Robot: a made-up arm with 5 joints. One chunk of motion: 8 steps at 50 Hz.
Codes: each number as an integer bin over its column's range. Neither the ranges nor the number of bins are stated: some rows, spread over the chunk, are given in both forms.
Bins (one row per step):
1: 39 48 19 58 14 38
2: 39 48 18 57 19 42
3: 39 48 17 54 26 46
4: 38 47 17 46 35 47
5: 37 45 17 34 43 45
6: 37 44 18 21 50 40
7: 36 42 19 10 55 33
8: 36 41 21 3 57 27
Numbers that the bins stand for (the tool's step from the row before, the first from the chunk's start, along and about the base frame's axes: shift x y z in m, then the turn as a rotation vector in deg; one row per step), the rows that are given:
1: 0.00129 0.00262 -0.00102 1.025 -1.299 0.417
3: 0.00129 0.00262 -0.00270 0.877 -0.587 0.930
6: -0.00052 -0.00068 -0.00186 -0.343 0.838 0.545
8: -0.00143 -0.00316 0.00067 -1.009 1.254 -0.289
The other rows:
2: 0.00129 0.00262 -0.00186 0.988 -1.002 0.673
4: 0.00038 0.00179 -0.00270 0.581 -0.052 0.994
5: -0.00052 0.00014 -0.00270 0.137 0.423 0.866
7: -0.00143 -0.00233 -0.00102 -0.750 1.135 0.096

